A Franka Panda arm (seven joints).
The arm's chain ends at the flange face. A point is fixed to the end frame.
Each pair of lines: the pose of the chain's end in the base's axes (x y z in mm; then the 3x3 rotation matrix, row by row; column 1 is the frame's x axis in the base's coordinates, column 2 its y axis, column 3 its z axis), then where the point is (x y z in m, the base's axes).
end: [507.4, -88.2, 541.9], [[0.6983, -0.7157, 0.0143], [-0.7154, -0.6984, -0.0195], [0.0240, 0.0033, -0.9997]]
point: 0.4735 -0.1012 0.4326
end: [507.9, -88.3, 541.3], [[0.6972, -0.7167, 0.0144], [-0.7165, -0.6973, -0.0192], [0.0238, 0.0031, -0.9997]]
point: 0.4740 -0.1012 0.4320
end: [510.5, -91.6, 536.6], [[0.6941, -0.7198, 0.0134], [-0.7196, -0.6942, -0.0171], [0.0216, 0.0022, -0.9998]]
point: 0.4764 -0.1041 0.4273
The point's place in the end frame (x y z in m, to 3 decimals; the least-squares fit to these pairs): -0.017 0.033 0.109
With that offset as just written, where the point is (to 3 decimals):
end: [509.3, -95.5, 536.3], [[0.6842, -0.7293, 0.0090], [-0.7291, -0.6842, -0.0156], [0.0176, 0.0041, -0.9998]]
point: 0.475 -0.107 0.427
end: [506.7, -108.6, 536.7], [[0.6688, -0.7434, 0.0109], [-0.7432, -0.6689, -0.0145], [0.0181, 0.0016, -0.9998]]
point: 0.472 -0.120 0.427
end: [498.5, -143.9, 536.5], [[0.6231, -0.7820, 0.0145], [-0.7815, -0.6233, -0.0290], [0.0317, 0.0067, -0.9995]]
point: 0.464 -0.154 0.427
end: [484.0, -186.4, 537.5], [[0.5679, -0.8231, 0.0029], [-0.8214, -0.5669, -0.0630], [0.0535, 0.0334, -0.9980]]
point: 0.447 -0.198 0.429
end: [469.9, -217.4, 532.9], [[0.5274, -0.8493, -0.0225], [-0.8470, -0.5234, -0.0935], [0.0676, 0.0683, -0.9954]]
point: 0.430 -0.230 0.426
